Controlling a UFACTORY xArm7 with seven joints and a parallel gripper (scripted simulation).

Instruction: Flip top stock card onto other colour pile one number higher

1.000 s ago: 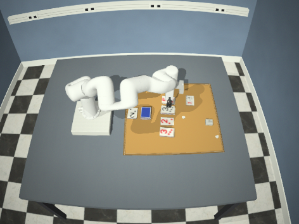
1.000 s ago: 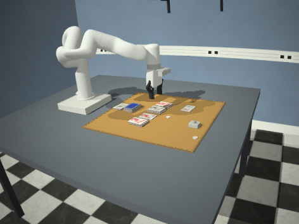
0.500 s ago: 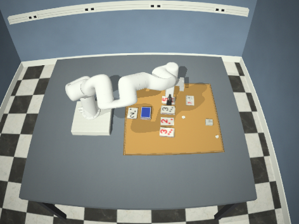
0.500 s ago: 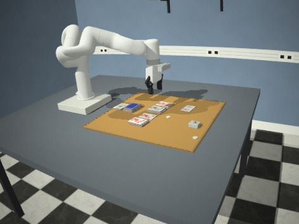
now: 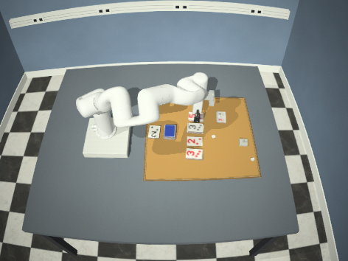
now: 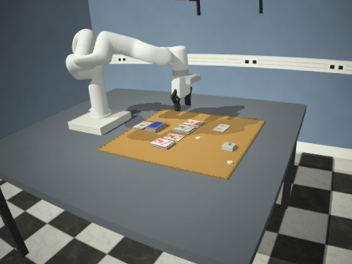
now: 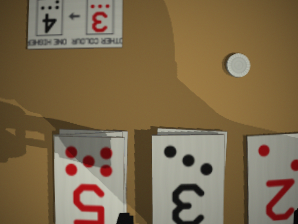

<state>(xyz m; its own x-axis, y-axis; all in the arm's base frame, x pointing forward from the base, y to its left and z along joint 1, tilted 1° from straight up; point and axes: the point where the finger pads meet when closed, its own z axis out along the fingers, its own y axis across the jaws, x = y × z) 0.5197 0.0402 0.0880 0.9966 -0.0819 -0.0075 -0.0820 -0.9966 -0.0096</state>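
The orange mat lies 140 mm below my hand, 40 mm to the right of it and 30 mm ahead of it. Also, from my hand: grey block 270 mm ahead, 110 mm to the right, 110 mm below.
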